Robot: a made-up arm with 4 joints.
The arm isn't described. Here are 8 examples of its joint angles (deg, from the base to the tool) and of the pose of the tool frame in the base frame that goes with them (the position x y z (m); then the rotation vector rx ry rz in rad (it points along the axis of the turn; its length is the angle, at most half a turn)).
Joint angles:
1: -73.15 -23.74 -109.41 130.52
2: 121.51 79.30 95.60 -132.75
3: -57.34 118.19 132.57 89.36
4: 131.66 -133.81 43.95 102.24
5: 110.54 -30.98 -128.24 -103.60
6: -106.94 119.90 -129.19 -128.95
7: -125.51 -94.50 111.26 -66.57
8: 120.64 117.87 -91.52 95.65
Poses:
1: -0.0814 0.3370 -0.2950 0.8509 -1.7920 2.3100
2: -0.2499 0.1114 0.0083 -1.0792 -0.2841 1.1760
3: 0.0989 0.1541 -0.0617 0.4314 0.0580 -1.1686
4: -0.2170 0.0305 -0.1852 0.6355 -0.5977 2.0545
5: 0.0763 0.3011 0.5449 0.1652 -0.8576 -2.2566
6: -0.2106 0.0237 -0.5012 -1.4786 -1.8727 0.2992
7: -0.4081 0.1039 -0.2005 1.8460 -2.2007 -1.0855
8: 0.5055 -0.1340 0.0918 0.4023 -1.2693 -1.6632
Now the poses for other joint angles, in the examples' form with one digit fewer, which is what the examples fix.
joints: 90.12 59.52 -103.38 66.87
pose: 0.442 0.193 0.398 1.686 -0.632 -0.383
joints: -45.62 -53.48 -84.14 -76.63
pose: 0.103 0.406 -0.381 -1.616 1.103 -0.008
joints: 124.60 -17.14 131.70 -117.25
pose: 0.176 -0.265 0.077 0.353 -1.239 2.664
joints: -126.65 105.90 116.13 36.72
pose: 0.152 0.073 0.204 1.461 -0.481 -0.140
